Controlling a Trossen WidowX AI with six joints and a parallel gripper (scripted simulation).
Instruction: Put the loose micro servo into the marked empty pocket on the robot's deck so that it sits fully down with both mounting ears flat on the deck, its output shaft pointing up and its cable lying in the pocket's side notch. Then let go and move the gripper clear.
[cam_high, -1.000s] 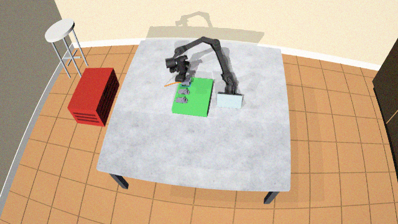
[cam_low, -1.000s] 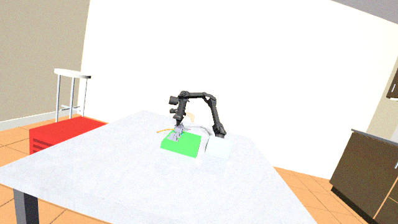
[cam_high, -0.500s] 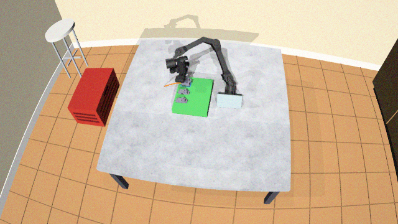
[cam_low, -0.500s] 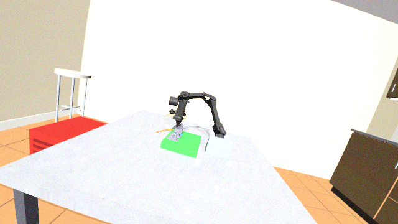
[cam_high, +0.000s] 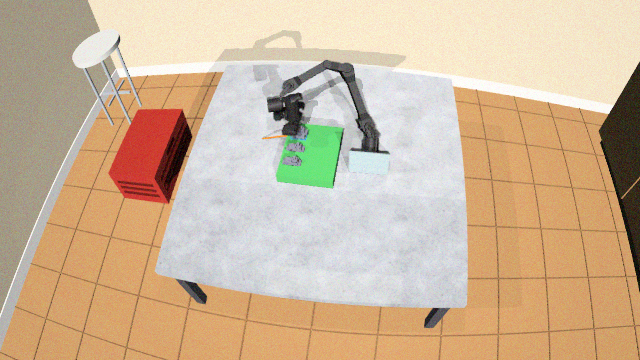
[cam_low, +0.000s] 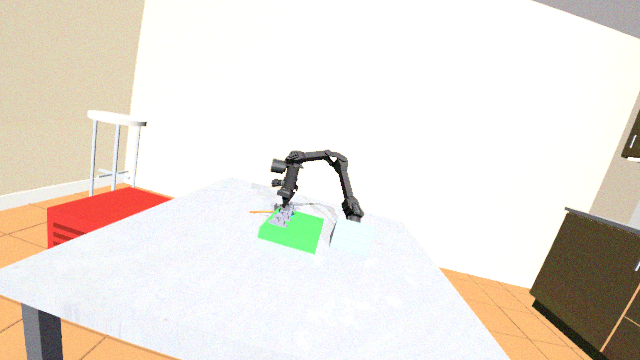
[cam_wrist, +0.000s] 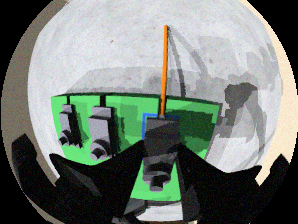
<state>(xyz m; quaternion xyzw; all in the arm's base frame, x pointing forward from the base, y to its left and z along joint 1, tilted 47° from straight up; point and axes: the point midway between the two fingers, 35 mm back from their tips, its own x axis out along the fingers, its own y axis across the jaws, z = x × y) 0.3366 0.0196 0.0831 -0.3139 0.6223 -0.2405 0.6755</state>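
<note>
The green deck is 13 cm behind my gripper tip, 7 cm to the left of it and 6 cm below it.
</note>
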